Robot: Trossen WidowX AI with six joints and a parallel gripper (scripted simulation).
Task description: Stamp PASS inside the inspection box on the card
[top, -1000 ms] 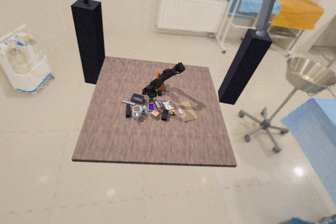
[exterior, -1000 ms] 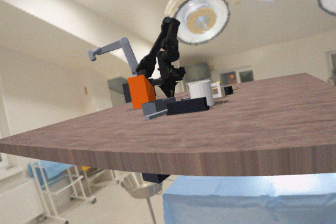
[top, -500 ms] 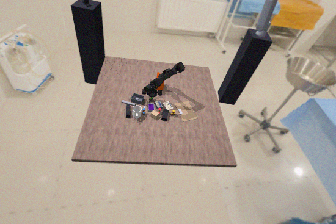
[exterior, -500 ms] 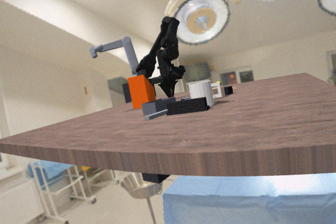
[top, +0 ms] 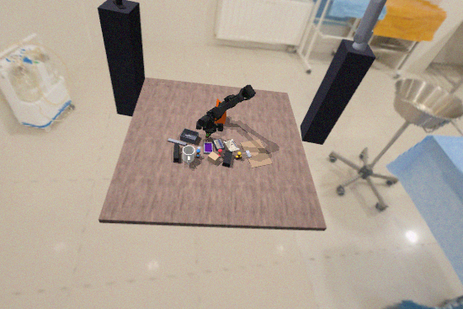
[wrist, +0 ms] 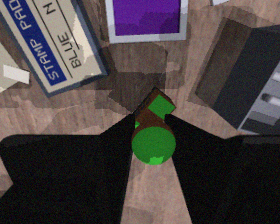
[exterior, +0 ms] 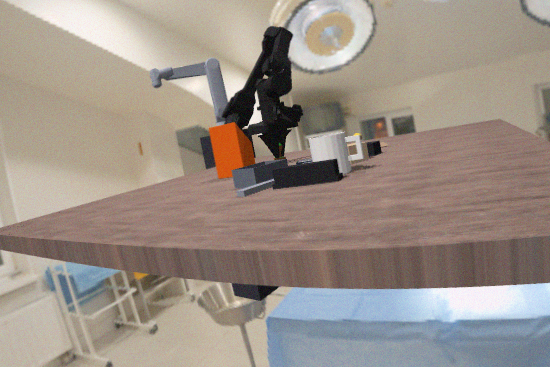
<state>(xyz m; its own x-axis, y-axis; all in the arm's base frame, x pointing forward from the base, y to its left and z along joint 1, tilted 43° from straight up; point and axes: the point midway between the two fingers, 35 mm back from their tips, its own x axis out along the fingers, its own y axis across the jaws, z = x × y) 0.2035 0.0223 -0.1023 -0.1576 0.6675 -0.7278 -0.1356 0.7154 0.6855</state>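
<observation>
Now: the purple ink pad 100 mm ahead of my gripper tip, 20 mm to the left of it and 40 mm below it. From my gripper tip the other things lie so: grey washer: 100 mm ahead, 40 mm to the right, 40 mm below; then dark tray: 30 mm ahead, 130 mm to the right, 30 mm below; then green PASS stamp: right at my gripper tip.
</observation>
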